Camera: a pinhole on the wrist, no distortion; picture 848 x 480 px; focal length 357.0 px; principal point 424.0 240.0 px. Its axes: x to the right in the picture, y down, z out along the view. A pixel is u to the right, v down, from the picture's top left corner.
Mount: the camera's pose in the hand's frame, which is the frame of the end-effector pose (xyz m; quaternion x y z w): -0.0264 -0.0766 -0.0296 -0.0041 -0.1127 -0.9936 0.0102
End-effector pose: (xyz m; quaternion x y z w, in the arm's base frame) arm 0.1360 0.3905 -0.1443 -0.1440 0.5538 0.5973 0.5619
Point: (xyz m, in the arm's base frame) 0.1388 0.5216 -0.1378
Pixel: 231 79
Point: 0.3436 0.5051 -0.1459
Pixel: 397 451
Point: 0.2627 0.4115 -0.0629
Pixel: 613 271
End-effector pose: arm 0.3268 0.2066 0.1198 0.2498 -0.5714 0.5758 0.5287
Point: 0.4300 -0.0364 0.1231
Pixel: 576 444
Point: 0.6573 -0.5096 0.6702
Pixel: outside the picture
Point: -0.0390 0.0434 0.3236
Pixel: 180 62
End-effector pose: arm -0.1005 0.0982 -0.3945 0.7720 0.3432 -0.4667 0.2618
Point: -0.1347 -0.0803 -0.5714
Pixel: 267 133
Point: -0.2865 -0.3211 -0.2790
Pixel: 644 138
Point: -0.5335 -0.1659 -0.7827
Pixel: 332 403
